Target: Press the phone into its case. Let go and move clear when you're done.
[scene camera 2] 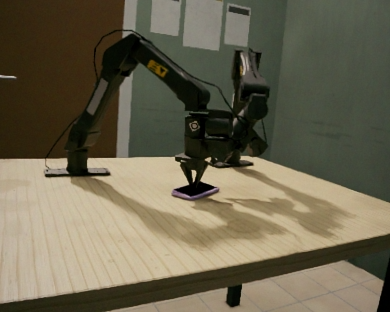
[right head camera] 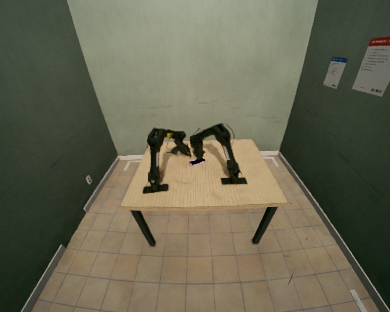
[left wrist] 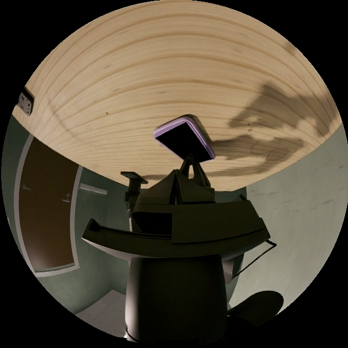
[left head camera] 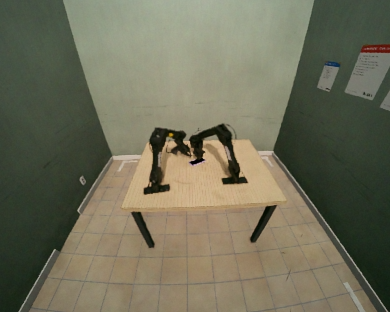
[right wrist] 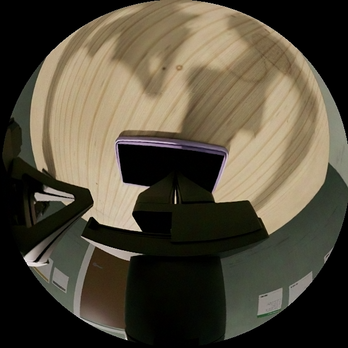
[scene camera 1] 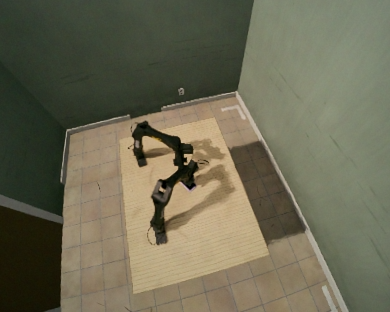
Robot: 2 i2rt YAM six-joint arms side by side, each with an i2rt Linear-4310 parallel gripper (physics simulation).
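The phone, a black slab (scene camera 2: 184, 190) (left wrist: 181, 138) (right wrist: 150, 161), lies screen up within the purple rim of its case (scene camera 2: 198, 196) (left wrist: 169, 125) (right wrist: 118, 162) on the table. The rim shows around its visible edges; part of the near edge is hidden by my right gripper. I cannot tell whether every edge is fully seated. My right gripper (scene camera 2: 195, 184) (right wrist: 175, 172) is shut and empty, pointing down, its tips at or just over the screen. My left gripper (left wrist: 175, 172) is shut and empty, held above the table to the side of the phone.
The wooden table (left head camera: 200, 195) (scene camera 2: 125, 260) carries both arm bases. In the right wrist view, the left gripper's dark body stands close at the left. The two forearms are close together above the phone in scene camera 1. Arm shadows fall across the table.
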